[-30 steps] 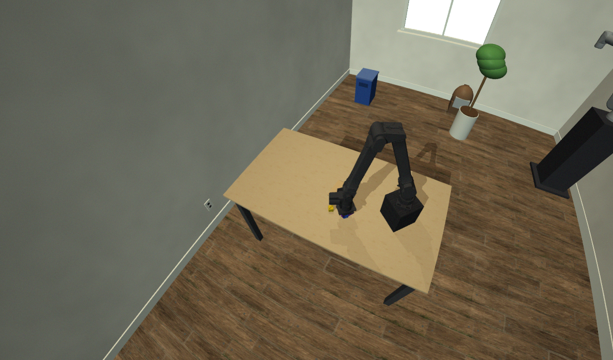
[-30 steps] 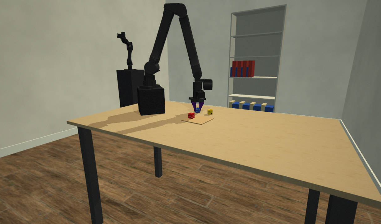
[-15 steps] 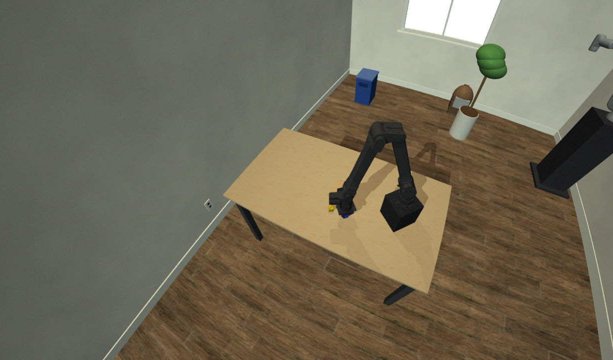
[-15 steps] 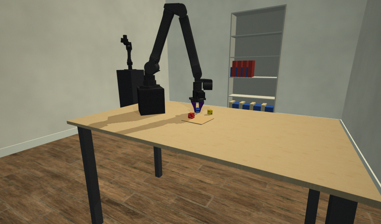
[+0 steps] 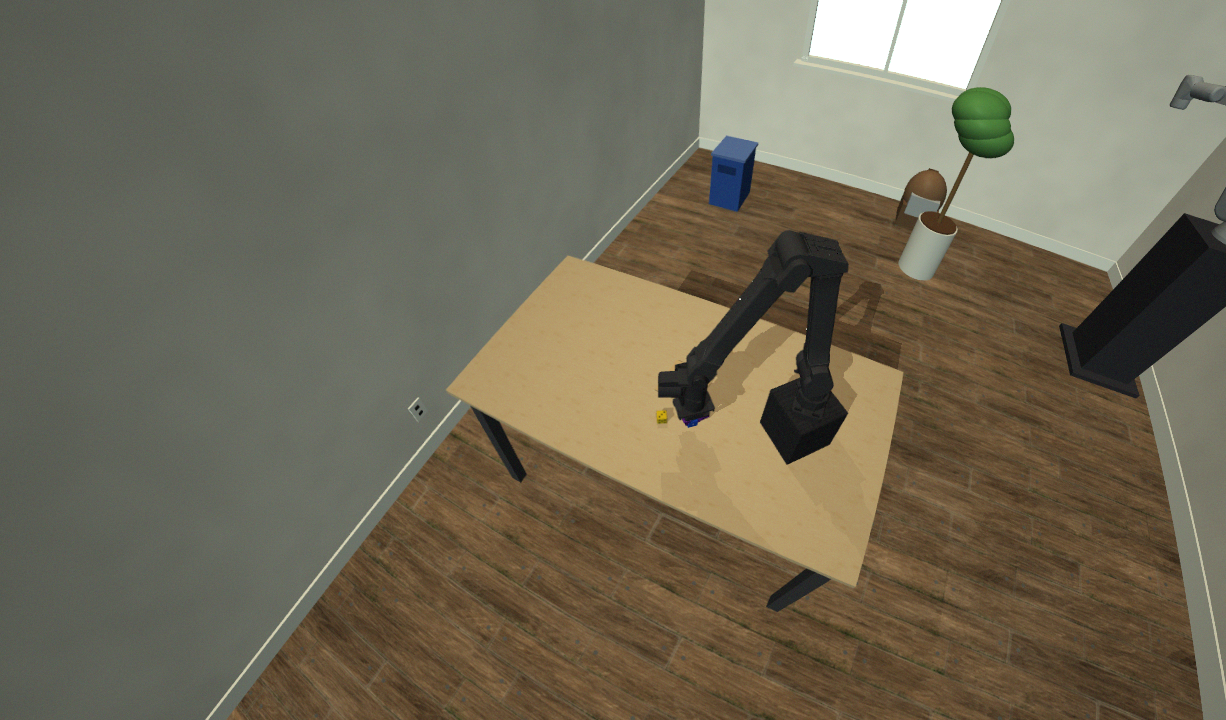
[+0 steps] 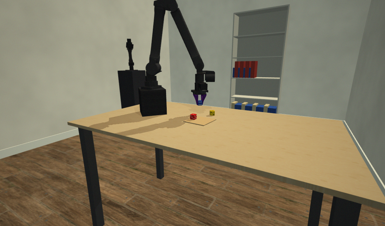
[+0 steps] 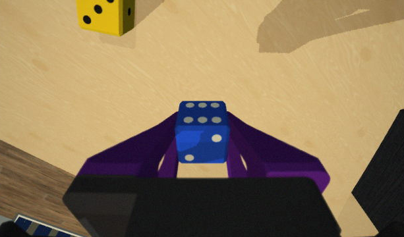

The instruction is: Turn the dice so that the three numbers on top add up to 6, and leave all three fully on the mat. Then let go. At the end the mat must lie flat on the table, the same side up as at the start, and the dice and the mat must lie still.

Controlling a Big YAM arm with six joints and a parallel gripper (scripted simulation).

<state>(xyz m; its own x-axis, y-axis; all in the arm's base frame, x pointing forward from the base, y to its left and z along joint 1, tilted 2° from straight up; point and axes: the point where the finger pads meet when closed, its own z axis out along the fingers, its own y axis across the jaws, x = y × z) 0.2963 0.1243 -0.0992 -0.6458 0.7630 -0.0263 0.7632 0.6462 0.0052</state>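
Right now the tan mat is 16 cm to the right of my hand, 8 cm ahead of it and 6 cm below it. The rest, counted from my hand: blue die: 1 cm above; then red die: 16 cm to the right, 5 cm below, 3 cm ahead; then yellow die: 9 cm ahead, 5 cm below, 1 cm to the right.
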